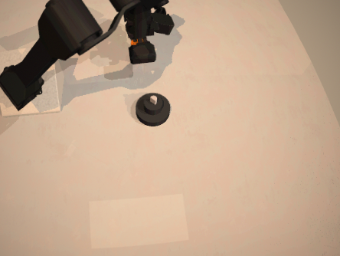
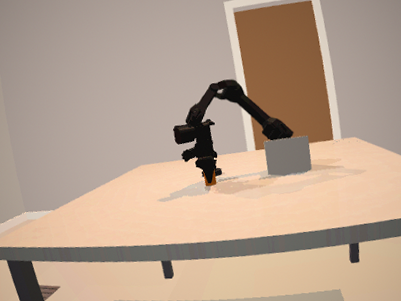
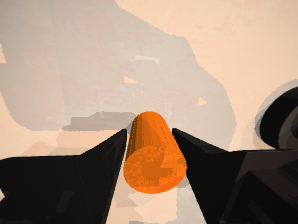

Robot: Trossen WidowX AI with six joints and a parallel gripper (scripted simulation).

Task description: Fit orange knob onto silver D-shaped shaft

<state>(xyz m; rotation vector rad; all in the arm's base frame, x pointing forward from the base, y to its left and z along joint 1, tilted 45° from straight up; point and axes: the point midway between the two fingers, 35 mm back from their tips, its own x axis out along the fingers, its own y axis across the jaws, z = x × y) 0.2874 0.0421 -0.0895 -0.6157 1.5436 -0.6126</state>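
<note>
Now: gripper tip 3 cm below the orange knob. The rest, counted from my gripper tip: round pedestal 2 cm ahead, 18 cm to the right, 2 cm above.
</note>
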